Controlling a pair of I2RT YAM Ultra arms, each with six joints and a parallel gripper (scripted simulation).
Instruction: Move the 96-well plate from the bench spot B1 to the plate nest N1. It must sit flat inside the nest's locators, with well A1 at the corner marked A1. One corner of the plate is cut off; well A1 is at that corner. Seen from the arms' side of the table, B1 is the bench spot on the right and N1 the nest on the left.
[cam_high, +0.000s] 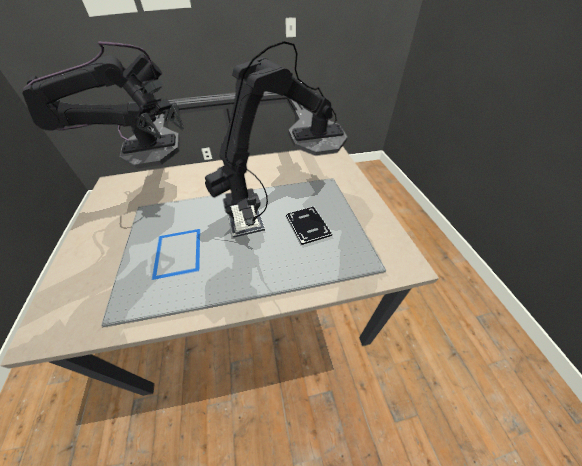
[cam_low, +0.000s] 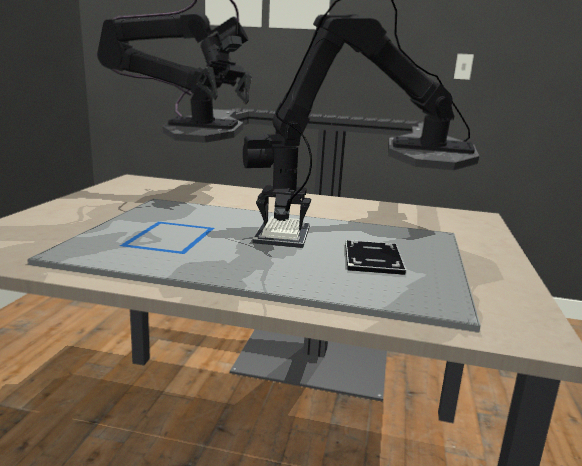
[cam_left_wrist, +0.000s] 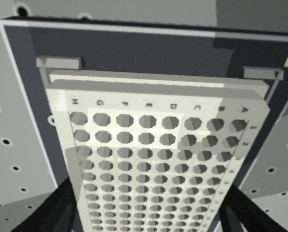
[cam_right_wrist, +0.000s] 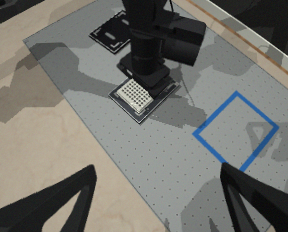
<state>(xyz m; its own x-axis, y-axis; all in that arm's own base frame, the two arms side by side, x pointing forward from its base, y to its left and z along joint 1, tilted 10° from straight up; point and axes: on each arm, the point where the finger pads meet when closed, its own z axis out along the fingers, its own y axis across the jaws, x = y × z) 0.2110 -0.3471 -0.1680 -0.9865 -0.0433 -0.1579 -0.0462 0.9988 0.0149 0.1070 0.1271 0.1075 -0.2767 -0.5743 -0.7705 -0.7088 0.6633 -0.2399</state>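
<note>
Now: the black plate nest 24 cm to the left of my left hand, 6 cm ahead of it and 2 cm below it. Also, from my left hand: white 96-well plate 1 cm below.
</note>
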